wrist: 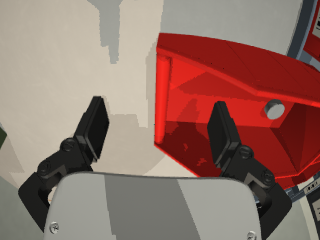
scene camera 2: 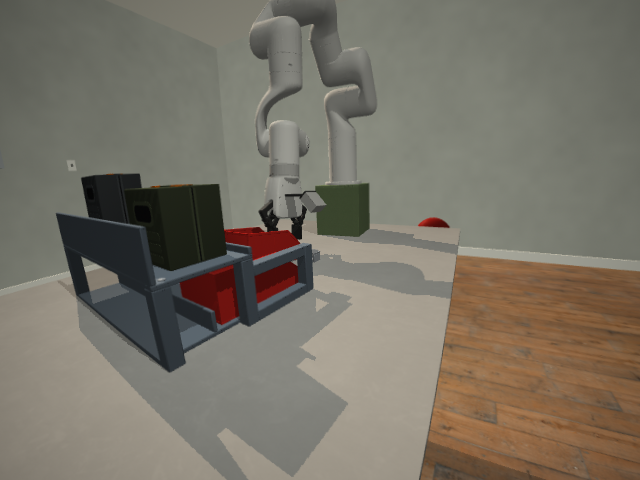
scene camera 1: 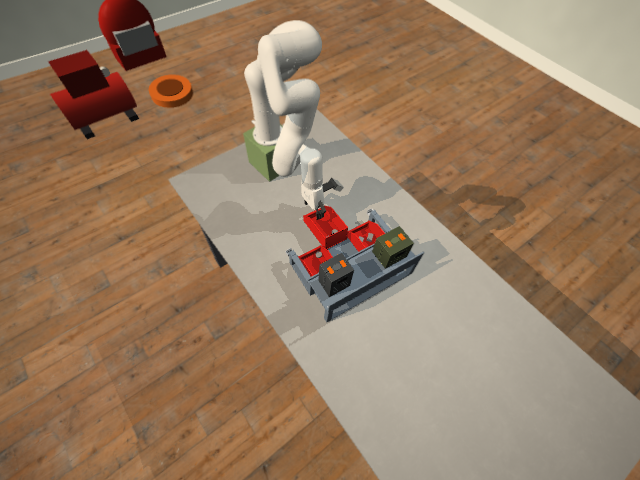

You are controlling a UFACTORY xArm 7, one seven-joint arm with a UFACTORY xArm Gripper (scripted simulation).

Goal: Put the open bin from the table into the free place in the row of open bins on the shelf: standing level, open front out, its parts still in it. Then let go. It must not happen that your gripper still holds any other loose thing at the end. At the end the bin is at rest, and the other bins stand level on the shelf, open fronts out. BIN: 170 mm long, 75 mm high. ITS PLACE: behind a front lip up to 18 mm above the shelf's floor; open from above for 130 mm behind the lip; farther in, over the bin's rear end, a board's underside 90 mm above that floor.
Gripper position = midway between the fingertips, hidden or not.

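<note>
A red open bin (scene camera 2: pixel 265 243) and a red open bin (scene camera 2: pixel 217 291) are visible, as is my gripper (scene camera 2: pixel 285 241). The same gripper (wrist: pixel 158 111) appears here as well.
</note>
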